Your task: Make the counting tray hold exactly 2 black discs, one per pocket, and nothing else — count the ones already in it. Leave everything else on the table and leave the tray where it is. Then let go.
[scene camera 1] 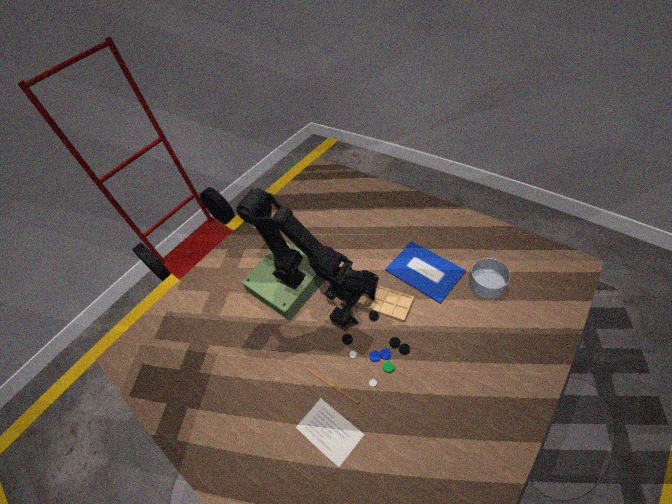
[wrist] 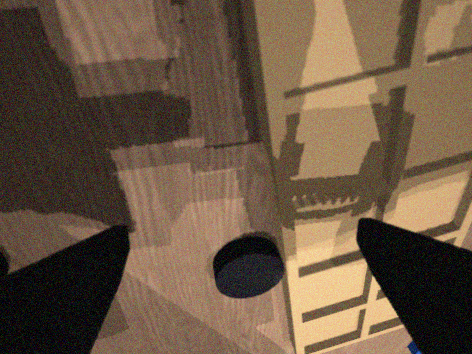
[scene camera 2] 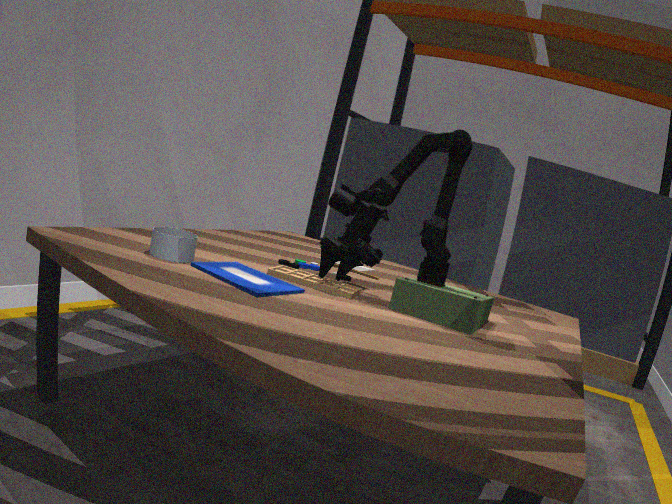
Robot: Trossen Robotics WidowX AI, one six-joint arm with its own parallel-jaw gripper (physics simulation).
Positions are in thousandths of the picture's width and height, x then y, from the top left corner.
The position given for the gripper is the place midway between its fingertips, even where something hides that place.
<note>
The gripper (scene camera 2: 489, 553) is open, holding nothing. Also in view: a tan counting tray (scene camera 2: 489, 566). A bowl (scene camera 2: 255, 485) rests on the table.
The tan counting tray also shows in scene camera 1 (scene camera 1: 581, 602) and in the wrist view (wrist: 760, 321). The bowl also shows in scene camera 1 (scene camera 1: 728, 551). The gripper also shows in scene camera 1 (scene camera 1: 544, 618) and in the wrist view (wrist: 520, 657). The wrist view misses the bowl: it is out of frame.
</note>
